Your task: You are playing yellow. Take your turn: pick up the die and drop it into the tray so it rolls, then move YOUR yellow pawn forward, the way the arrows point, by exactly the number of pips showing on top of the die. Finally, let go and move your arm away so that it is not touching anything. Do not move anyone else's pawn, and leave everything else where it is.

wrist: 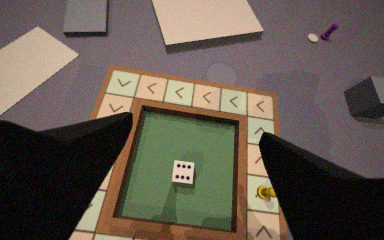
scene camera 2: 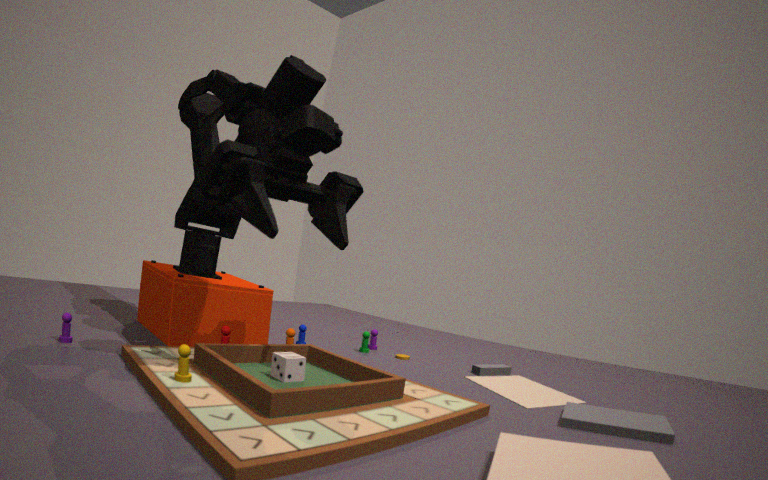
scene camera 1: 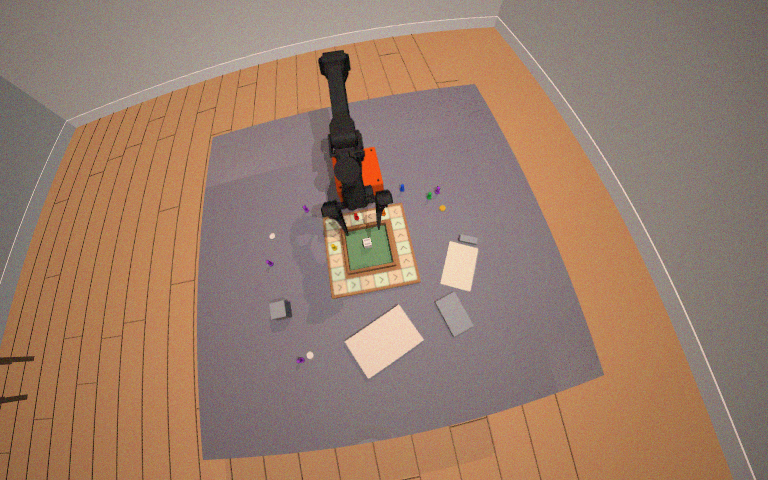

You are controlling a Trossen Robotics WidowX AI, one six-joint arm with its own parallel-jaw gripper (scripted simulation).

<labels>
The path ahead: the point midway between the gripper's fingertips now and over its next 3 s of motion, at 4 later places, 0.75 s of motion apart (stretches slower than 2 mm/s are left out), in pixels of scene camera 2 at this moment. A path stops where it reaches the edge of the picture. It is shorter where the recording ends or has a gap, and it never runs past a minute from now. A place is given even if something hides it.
The gripper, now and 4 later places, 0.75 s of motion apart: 311,241; 302,287; 187,318; 183,351; 183,360
</labels>
